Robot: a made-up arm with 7 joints. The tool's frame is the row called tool. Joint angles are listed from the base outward.
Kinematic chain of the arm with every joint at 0, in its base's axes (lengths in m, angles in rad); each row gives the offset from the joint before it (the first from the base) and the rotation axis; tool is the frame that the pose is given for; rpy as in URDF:
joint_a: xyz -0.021 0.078 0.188 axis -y
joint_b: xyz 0 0.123 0.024 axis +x
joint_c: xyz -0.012 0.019 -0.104 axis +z
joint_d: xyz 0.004 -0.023 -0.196 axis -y
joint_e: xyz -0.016 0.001 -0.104 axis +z
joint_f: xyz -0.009 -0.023 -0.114 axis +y
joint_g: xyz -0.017 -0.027 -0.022 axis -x
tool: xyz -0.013 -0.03 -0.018 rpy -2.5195 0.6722 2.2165
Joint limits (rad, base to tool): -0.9..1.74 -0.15..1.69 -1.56..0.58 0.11..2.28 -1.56..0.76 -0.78..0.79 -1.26..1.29
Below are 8 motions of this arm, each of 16 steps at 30 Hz.
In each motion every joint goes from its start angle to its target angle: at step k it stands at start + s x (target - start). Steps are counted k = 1, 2, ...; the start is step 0. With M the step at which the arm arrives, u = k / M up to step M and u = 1 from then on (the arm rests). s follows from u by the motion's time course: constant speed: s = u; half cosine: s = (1 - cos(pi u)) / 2; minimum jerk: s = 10 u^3 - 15 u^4 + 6 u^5.
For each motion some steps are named. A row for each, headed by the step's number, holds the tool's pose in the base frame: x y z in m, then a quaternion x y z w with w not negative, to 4 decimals.
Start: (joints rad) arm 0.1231 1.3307 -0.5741 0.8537 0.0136 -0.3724 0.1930
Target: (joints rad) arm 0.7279 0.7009 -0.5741 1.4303 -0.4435 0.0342 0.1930
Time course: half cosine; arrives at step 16
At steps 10, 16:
10: 0.2908 0.4417 -0.0872 0.9531 0.2150 0.1796 0.1143
16: 0.3634 0.3370 -0.0234 0.9276 0.1372 0.3026 0.1707

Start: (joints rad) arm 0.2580 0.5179 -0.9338 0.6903 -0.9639 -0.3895 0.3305
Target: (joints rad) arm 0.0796 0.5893 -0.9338 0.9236 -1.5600 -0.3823 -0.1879
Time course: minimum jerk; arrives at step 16
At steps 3, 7, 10, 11, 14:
3: 0.1094 0.4077 -0.2993 -0.9546 0.1001 0.2224 0.1708
7: 0.1057 0.4105 -0.2980 -0.9568 0.1759 0.1425 0.1827
10: 0.1031 0.4088 -0.2945 -0.9471 0.2595 0.0629 0.1779
11: 0.1024 0.4074 -0.2932 -0.9422 0.2837 0.0414 0.1736
14: 0.1012 0.4042 -0.2906 -0.9313 0.3257 0.0053 0.1632

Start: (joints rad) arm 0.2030 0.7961 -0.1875 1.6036 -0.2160 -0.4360 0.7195
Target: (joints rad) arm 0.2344 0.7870 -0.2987 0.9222 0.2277 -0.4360 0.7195
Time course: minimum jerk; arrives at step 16
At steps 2, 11, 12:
2: 0.2535 0.3688 -0.0769 0.9777 -0.0444 0.0439 0.2006
11: 0.2140 0.4215 -0.1623 0.9158 0.1854 -0.1063 0.3401
12: 0.2086 0.4264 -0.1688 0.9055 0.2093 -0.1158 0.3504

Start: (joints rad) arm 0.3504 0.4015 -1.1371 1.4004 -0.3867 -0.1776 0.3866
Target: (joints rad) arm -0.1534 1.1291 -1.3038 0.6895 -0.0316 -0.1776 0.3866
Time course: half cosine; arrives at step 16
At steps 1, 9, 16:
1: 0.1401 0.1552 -0.2380 0.9492 -0.1777 -0.1639 0.2017
9: -0.0477 0.4468 -0.2535 -0.8932 -0.1031 0.4331 0.0630
16: -0.1497 0.6225 -0.1119 -0.7667 -0.2691 0.5104 0.2816

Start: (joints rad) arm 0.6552 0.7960 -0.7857 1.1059 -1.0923 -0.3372 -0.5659
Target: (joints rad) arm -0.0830 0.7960 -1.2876 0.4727 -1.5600 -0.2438 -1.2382
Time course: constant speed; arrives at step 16
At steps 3, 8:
3: 0.2777 0.4709 -0.1548 -0.9019 0.1363 -0.4087 0.0317
8: 0.1553 0.5114 -0.2247 -0.9343 0.2193 -0.2761 0.0523

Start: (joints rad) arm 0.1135 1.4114 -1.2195 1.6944 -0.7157 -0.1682 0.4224
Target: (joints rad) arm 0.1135 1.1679 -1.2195 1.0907 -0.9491 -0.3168 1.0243
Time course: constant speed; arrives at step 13
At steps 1, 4, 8, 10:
1: 0.0296 0.5304 -0.0923 -0.8990 0.1724 0.2859 0.2835
4: 0.0288 0.5521 -0.1014 -0.8523 0.1689 0.3505 0.3496
8: 0.0259 0.5772 -0.1103 -0.7740 0.1600 0.4369 0.4295
10: 0.0239 0.5880 -0.1134 -0.7280 0.1541 0.4793 0.4653

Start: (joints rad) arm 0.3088 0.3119 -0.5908 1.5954 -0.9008 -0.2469 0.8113
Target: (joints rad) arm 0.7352 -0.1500 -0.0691 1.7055 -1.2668 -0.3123 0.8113
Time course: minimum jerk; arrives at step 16
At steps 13, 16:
13: 0.3862 0.1321 0.0850 0.9186 -0.0141 0.3700 0.1381
16: 0.3881 0.1319 0.0960 0.9125 -0.0047 0.3827 0.1444

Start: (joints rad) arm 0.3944 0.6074 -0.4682 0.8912 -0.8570 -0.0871 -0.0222
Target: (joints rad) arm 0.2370 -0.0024 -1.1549 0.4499 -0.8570 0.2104 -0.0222
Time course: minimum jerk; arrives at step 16
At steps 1, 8, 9, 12, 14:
1: 0.2481 0.4366 -0.2108 -0.9544 -0.2390 -0.1726 0.0475
8: 0.1588 0.3022 -0.3178 -0.9848 -0.1536 0.0053 0.0810
9: 0.1362 0.2734 -0.3319 -0.9870 -0.1257 0.0351 0.0933
12: 0.0852 0.2091 -0.3519 -0.9870 -0.0508 0.0845 0.1267
14: 0.0710 0.1906 -0.3547 -0.9858 -0.0262 0.0930 0.1374

